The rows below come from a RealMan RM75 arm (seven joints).
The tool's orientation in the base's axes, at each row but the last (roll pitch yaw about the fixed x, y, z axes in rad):
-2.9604 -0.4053 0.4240
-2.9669 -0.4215 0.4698
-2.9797 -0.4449 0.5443
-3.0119 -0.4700 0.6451
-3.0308 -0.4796 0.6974
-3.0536 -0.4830 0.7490
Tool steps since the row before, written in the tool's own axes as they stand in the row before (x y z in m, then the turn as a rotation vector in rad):
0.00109 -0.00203 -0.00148 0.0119 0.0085 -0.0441
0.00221 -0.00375 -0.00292 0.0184 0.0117 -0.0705
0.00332 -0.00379 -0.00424 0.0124 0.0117 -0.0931
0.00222 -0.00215 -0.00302 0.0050 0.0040 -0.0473
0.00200 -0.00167 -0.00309 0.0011 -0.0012 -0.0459
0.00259 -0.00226 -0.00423 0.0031 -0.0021 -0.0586
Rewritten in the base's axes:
-0.00045 0.00169 0.00210 0.0016 -0.0172 0.0431
-0.00093 0.00310 0.00412 0.0011 -0.0261 0.0690
-0.00078 0.00310 0.00576 -0.0098 -0.0370 0.0866
-0.00065 0.00169 0.00392 -0.0072 -0.0180 0.0436
-0.00064 0.00119 0.00381 -0.0129 -0.0159 0.0411
-0.00110 0.00154 0.00511 -0.0158 -0.0189 0.0533

